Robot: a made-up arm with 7 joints. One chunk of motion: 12 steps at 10 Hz.
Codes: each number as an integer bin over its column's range. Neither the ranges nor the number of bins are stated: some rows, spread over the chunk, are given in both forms.
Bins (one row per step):
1: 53 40 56 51 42 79
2: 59 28 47 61 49 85
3: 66 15 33 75 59 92
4: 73 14 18 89 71 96
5: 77 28 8 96 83 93
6: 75 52 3 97 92 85
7: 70 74 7 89 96 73
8: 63 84 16 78 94 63
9: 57 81 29 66 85 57
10: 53 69 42 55 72 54
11: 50 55 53 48 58 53
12: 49 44 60 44 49 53
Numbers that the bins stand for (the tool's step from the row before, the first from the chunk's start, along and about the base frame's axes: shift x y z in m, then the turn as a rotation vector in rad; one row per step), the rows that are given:
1: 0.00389 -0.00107 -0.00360 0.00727 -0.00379 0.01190
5: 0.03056 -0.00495 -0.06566 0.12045 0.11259 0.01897
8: 0.01500 0.01315 -0.05531 0.07518 0.14381 0.00382
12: -0.00056 0.00022 0.00158 -0.01033 0.01608 -0.00123
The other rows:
2: 0.01056 -0.00495 -0.01523 0.03242 0.01608 0.01493
3: 0.01833 -0.00915 -0.03333 0.06764 0.04446 0.01846
4: 0.02611 -0.00947 -0.05273 0.10285 0.07853 0.02048
6: 0.02833 0.00281 -0.07212 0.12297 0.13813 0.01493
7: 0.02278 0.00992 -0.06695 0.10285 0.14948 0.00887
9: 0.00833 0.01218 -0.03851 0.04500 0.11826 0.00079
10: 0.00389 0.00830 -0.02170 0.01733 0.08136 -0.00073
11: 0.00056 0.00378 -0.00747 -0.00027 0.04163 -0.00123

